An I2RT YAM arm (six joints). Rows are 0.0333 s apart.
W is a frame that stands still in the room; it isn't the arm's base.
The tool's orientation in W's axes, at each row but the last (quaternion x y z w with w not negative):
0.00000, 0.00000, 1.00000, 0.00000
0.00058, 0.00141, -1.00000, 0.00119
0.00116, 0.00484, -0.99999, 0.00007
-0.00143, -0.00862, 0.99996, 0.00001
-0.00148, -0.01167, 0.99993, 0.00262
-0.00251, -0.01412, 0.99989, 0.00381
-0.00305, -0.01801, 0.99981, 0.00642
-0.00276, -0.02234, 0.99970, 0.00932
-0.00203, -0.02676, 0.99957, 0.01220
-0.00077, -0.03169, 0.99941, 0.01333
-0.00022, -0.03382, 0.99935, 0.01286
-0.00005, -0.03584, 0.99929, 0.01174
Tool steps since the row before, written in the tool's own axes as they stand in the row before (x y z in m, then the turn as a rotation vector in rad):
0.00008, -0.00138, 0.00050, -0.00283, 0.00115, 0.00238
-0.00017, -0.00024, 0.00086, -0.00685, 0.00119, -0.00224
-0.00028, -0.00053, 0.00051, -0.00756, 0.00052, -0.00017
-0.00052, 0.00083, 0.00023, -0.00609, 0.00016, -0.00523
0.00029, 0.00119, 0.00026, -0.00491, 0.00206, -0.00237
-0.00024, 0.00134, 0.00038, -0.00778, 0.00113, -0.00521
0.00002, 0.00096, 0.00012, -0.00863, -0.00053, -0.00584
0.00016, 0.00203, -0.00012, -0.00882, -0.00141, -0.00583
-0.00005, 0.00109, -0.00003, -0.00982, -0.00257, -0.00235
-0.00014, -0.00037, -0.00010, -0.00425, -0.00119, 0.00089
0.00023, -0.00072, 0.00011, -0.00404, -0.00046, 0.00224
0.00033, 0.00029, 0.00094, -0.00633, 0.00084, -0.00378
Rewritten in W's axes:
-0.00008, 0.00138, 0.00050, 0.00283, -0.00115, 0.00238
0.00017, 0.00024, 0.00086, 0.00686, -0.00117, -0.00224
0.00028, 0.00053, 0.00052, 0.00756, -0.00052, -0.00016
0.00052, -0.00083, 0.00022, 0.00610, -0.00007, -0.00521
-0.00030, -0.00119, 0.00023, 0.00491, -0.00203, -0.00240
0.00023, -0.00135, 0.00034, 0.00780, -0.00104, -0.00520
-0.00003, -0.00096, 0.00009, 0.00867, 0.00063, -0.00577
-0.00020, -0.00202, -0.00021, 0.00888, 0.00150, -0.00572
0.00002, -0.00109, -0.00009, 0.00989, 0.00245, -0.00218
0.00015, 0.00037, -0.00008, 0.00428, 0.00102, 0.00097
-0.00021, 0.00072, 0.00016, 0.00405, 0.00020, 0.00226
-0.00034, -0.00035, 0.00092, 0.00631, -0.00072, -0.00384

